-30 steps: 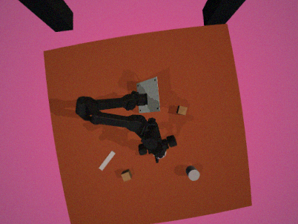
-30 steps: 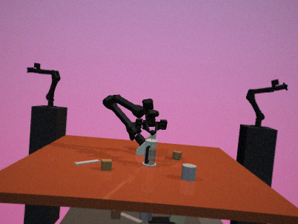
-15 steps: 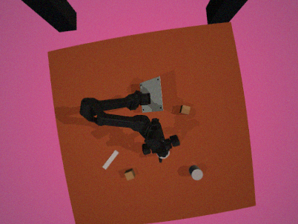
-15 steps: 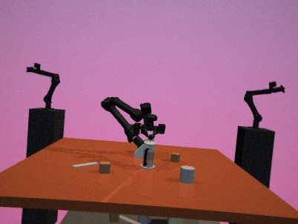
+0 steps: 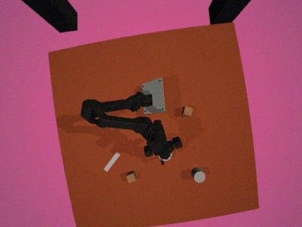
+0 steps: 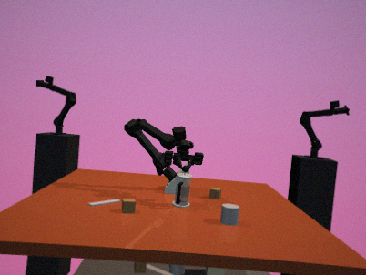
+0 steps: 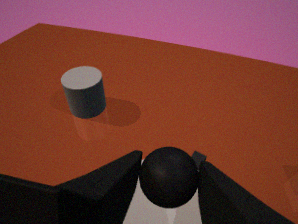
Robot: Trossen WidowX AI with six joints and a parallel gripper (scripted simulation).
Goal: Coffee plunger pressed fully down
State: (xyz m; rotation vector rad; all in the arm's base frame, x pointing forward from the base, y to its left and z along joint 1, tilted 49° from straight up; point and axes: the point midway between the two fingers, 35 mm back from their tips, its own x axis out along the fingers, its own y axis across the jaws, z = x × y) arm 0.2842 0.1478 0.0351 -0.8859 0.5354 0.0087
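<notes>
Right now my gripper tip is 90 mm above the coffee press and 10 mm to the left of it.
</notes>
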